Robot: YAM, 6 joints.
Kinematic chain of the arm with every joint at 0, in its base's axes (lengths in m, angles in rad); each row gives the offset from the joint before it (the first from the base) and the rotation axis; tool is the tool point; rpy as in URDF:
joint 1: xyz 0 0 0.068 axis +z
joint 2: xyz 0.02 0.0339 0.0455 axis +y
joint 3: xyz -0.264 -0.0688 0 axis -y
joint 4: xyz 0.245 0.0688 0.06 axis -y
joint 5: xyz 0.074 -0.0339 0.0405 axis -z
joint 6: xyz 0.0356 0 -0.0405 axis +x
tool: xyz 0 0 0 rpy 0 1.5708 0
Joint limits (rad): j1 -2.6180..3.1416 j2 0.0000..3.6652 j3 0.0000..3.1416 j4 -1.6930..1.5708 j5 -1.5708..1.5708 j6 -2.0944..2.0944
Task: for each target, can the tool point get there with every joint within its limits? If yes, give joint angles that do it. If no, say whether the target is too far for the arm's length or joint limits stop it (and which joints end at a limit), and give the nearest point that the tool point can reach.
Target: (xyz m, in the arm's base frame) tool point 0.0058 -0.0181 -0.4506
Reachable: no: joint limits stop it (at a limit: joint 2) | nearest point 0.0241 -0.0751 -0.3380 | short by 0.127 m
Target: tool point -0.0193 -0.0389 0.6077
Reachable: yes | joints 0.6526 1.0849 2.5710 -1.3745 0.5686 0.9939
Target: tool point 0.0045 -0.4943 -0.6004
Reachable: no: too far | nearest point 0.0035 -0.3894 -0.3518 | short by 0.270 m
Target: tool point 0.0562 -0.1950 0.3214
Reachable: yes | joints -1.4543 1.1549 1.0913 -1.0475 -1.2007 1.7062
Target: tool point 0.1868 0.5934 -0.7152
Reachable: no: too far | nearest point 0.1260 0.4002 -0.3374 | short by 0.429 m
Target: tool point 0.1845 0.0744 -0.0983
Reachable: yes | joints 0.3020 2.5951 0.5338 0.6354 -0.4718 0.2001
